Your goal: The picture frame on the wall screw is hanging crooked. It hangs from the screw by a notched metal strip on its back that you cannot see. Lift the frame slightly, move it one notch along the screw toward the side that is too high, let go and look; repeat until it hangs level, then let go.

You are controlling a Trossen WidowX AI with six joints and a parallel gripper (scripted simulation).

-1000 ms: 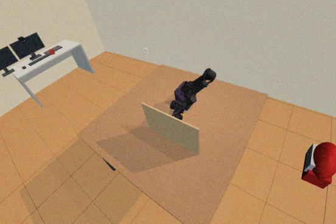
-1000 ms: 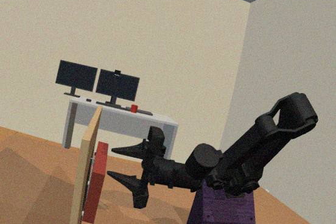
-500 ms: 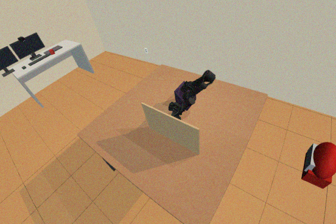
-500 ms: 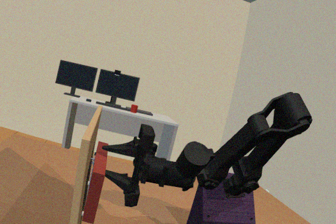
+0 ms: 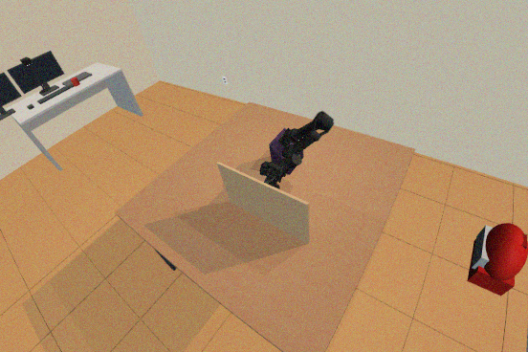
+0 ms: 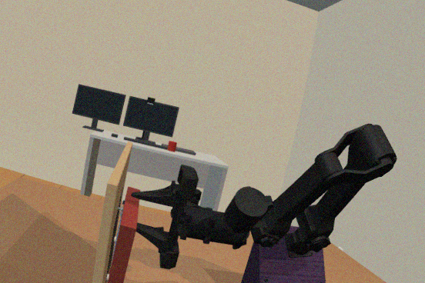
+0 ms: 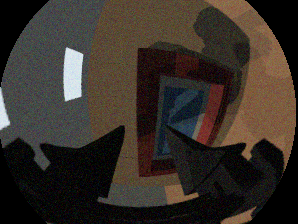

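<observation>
The picture frame lies 50 mm below my gripper tip and 10 mm ahead of it. Round my gripper tip: wooden wall board 60 mm below, 20 mm ahead.
</observation>
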